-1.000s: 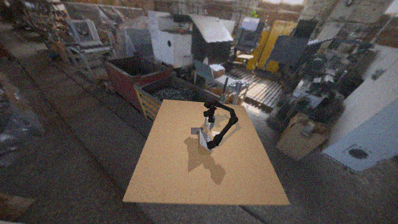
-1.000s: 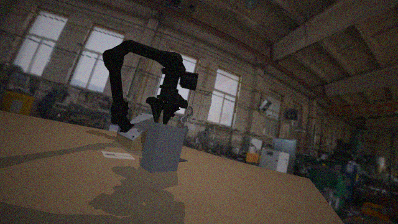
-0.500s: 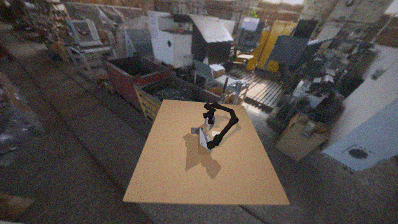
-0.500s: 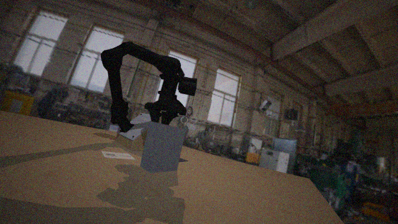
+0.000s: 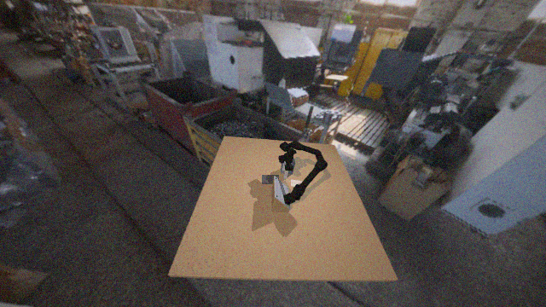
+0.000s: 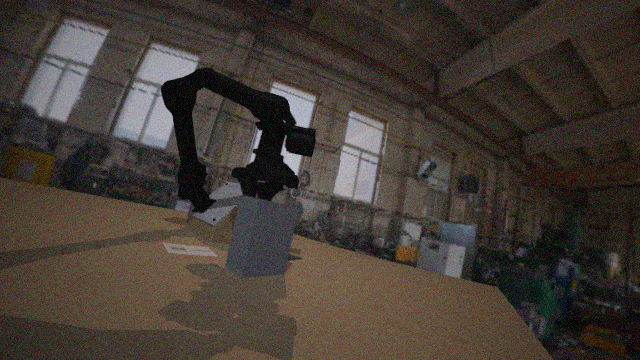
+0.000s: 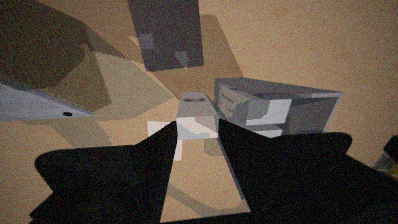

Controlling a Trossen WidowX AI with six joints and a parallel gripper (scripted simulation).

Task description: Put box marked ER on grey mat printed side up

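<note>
The grey mat lies 20 mm behind my gripper tip, 130 mm to the left of it and 110 mm below it. Also, from my gripper tip: paper (80 mm behind, 90 mm to the right, 110 mm below).
</note>
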